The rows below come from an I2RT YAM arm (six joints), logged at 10 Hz.
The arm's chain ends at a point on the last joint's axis. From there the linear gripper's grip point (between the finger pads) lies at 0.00 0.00 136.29 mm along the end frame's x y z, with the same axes.
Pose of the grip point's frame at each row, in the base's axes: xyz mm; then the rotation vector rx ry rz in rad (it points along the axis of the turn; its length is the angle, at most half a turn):
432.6, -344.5, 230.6, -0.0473, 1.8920, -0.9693
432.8, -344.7, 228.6, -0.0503, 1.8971, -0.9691
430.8, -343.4, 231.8, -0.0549, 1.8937, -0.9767
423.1, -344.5, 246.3, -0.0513, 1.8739, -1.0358
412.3, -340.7, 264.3, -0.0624, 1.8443, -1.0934
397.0, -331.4, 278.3, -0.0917, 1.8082, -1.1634
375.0, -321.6, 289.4, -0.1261, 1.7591, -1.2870
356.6, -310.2, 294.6, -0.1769, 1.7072, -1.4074
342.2, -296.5, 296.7, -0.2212, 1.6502, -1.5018
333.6, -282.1, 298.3, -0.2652, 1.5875, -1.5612
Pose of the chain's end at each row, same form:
327.5, -262.6, 259.2, -0.0473, 1.8920, -0.9693
327.8, -262.9, 257.8, -0.0503, 1.8971, -0.9691
325.8, -261.4, 260.4, -0.0549, 1.8937, -0.9767
320.3, -258.4, 270.8, -0.0513, 1.8739, -1.0358
310.8, -251.8, 283.7, -0.0624, 1.8443, -1.0934
296.4, -240.4, 291.4, -0.0917, 1.8082, -1.1634
277.8, -226.1, 293.2, -0.1261, 1.7591, -1.2870
262.0, -212.2, 289.0, -0.1769, 1.7072, -1.4074
249.1, -198.0, 282.3, -0.2212, 1.6502, -1.5018
239.9, -185.7, 275.9, -0.2652, 1.5875, -1.5612

